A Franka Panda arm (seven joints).
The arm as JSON. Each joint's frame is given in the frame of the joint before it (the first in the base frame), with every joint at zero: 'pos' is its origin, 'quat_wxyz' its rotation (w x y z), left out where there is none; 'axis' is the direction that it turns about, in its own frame. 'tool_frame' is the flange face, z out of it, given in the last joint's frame.
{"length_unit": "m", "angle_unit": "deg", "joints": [
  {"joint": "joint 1", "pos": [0.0, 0.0, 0.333], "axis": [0.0, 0.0, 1.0]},
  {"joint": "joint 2", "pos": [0.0, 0.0, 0.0], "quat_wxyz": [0.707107, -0.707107, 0.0, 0.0], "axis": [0.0, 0.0, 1.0]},
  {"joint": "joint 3", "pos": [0.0, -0.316, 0.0], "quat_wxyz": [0.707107, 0.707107, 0.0, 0.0], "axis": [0.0, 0.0, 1.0]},
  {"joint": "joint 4", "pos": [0.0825, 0.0, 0.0], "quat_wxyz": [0.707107, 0.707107, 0.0, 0.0], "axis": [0.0, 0.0, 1.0]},
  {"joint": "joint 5", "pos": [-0.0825, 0.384, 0.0], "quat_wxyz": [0.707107, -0.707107, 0.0, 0.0], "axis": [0.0, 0.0, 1.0]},
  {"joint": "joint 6", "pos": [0.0, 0.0, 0.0], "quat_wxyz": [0.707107, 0.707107, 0.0, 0.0], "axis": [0.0, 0.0, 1.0]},
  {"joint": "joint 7", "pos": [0.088, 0.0, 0.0], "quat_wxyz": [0.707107, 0.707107, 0.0, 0.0], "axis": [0.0, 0.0, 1.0]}
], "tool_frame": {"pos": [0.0, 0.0, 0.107]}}
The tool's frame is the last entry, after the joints.
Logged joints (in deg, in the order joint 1, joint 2, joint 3, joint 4, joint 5, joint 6, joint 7), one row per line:
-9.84, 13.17, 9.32, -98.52, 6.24, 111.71, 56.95
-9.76, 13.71, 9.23, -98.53, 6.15, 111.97, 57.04
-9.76, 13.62, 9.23, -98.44, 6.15, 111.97, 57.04
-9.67, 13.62, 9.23, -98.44, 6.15, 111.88, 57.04
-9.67, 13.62, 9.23, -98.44, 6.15, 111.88, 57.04
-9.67, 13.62, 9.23, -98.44, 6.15, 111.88, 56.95
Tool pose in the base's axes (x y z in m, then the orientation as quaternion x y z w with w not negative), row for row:
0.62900, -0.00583, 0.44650, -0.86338, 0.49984, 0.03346, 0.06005
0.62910, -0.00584, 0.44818, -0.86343, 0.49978, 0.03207, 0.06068
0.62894, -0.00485, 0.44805, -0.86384, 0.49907, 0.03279, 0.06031
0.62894, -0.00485, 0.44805, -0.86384, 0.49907, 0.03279, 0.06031
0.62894, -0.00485, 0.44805, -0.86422, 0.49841, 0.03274, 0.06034
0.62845, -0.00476, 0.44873, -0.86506, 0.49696, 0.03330, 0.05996
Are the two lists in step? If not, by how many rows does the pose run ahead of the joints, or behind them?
The pose runs 1 row ahead of the joints: the pose in row i belongs to the joints in row i + 1.
